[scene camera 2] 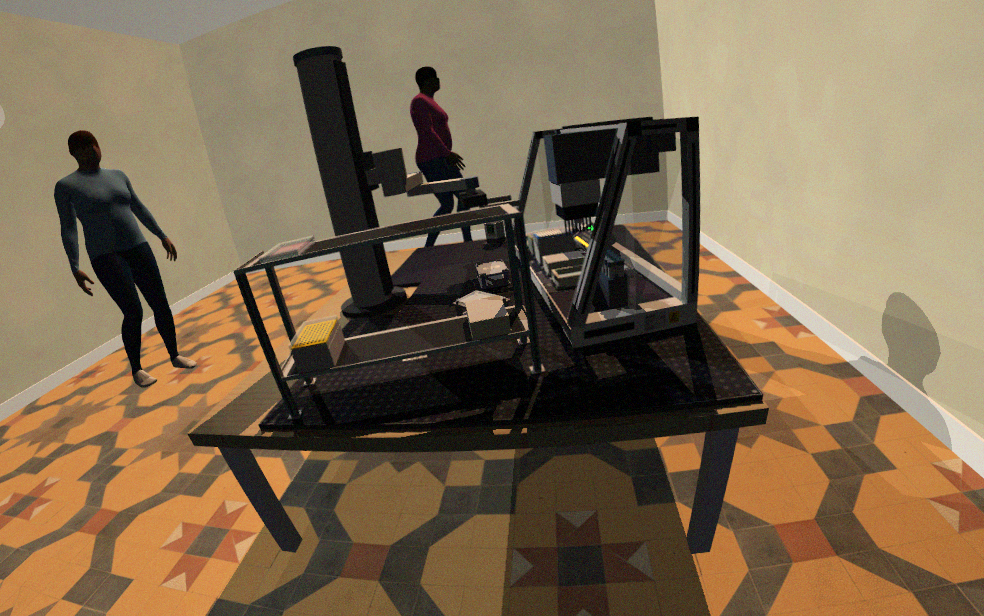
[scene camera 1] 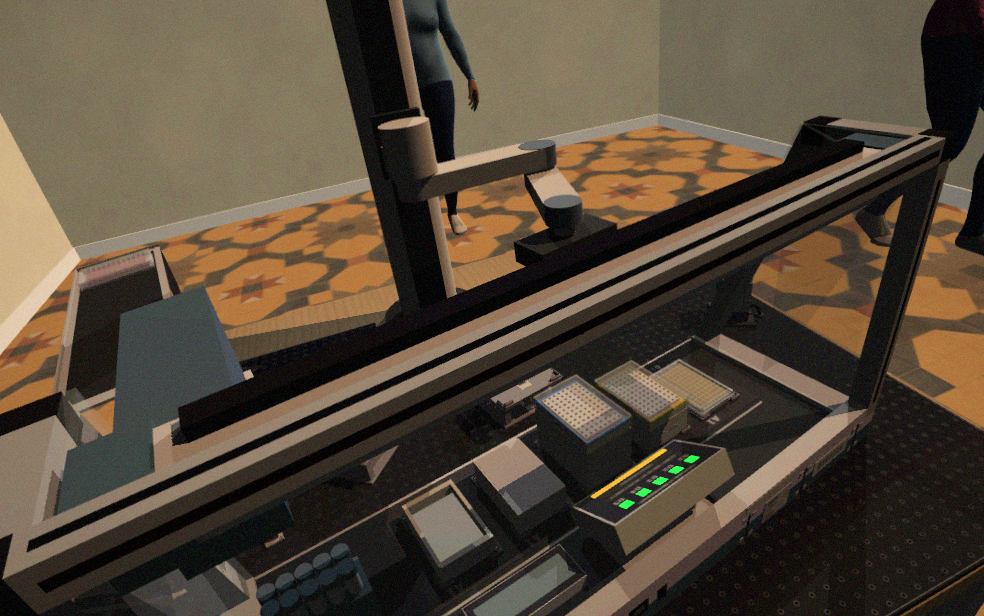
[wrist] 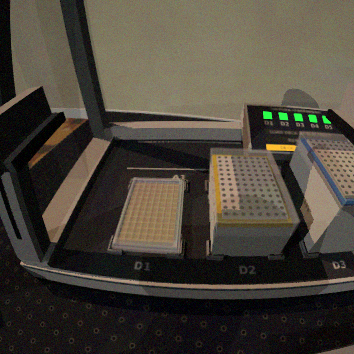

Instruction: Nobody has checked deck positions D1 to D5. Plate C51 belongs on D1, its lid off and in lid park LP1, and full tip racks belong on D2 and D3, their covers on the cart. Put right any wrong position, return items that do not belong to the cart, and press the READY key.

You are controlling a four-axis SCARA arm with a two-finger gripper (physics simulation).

Note:
My gripper point(wrist: 196, 91) holds nothing. Also in view: a peach-tinted well plate point(wrist: 150, 221). Also in view: a frame rail point(scene camera 1: 32, 567).

